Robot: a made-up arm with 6 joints. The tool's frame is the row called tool. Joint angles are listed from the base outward.
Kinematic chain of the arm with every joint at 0, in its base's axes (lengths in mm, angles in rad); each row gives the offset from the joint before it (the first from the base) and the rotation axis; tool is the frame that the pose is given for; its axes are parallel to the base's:
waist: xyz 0 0 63 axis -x
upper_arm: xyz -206 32.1 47.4 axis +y
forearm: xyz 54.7 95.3 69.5 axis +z
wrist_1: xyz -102 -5.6 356.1 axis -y
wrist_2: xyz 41 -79.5 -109.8 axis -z
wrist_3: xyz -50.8 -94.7 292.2 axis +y
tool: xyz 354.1 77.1 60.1
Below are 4 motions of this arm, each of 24 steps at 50 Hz.
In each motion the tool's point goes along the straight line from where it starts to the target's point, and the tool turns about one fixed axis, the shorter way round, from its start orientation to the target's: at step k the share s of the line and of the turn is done. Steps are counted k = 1, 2, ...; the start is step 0. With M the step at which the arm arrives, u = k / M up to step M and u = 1 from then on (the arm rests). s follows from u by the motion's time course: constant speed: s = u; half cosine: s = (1 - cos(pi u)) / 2; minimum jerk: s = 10 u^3 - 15 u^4 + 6 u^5.
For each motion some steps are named. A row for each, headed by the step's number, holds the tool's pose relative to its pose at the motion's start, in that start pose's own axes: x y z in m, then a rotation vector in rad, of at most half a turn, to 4 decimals.
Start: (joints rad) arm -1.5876 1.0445 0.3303 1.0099 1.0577 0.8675
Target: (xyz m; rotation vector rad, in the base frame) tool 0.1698 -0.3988 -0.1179 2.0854 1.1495 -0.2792
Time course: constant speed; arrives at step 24
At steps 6, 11, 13, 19, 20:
6: -0.0635 -0.0264 0.0119 0.0531 -0.1016 0.0247
11: -0.1163 -0.0483 0.0219 0.0974 -0.1863 0.0453
13: -0.1375 -0.0571 0.0258 0.1151 -0.2201 0.0535
19: -0.2010 -0.0835 0.0378 0.1683 -0.3217 0.0783
20: -0.2115 -0.0879 0.0397 0.1771 -0.3387 0.0824

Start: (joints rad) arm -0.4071 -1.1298 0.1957 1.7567 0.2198 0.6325
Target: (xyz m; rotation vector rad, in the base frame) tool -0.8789 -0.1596 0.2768 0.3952 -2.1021 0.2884
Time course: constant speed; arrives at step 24
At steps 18, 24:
18: -0.0145 0.0007 -0.0027 0.2030 0.1638 0.1492
24: -0.0193 0.0009 -0.0036 0.2707 0.2184 0.1990

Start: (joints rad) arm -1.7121 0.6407 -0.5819 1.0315 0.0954 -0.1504
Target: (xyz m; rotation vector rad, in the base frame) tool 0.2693 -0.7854 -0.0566 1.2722 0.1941 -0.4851
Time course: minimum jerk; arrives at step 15
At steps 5, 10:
5: 0.0183 -0.0081 -0.0293 -0.0016 0.0652 0.0180
10: 0.0690 -0.0306 -0.1104 -0.0062 0.2455 0.0676

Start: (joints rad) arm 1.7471 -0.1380 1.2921 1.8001 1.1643 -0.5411
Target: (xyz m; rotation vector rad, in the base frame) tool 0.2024 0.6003 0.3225 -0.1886 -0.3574 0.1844
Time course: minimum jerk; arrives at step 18
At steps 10, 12, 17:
10: 0.0515 -0.0818 -0.1529 -0.2255 0.3008 -0.1732
12: 0.0675 -0.1071 -0.2003 -0.2954 0.3939 -0.2268
17: 0.0853 -0.1353 -0.2531 -0.3732 0.4978 -0.2866

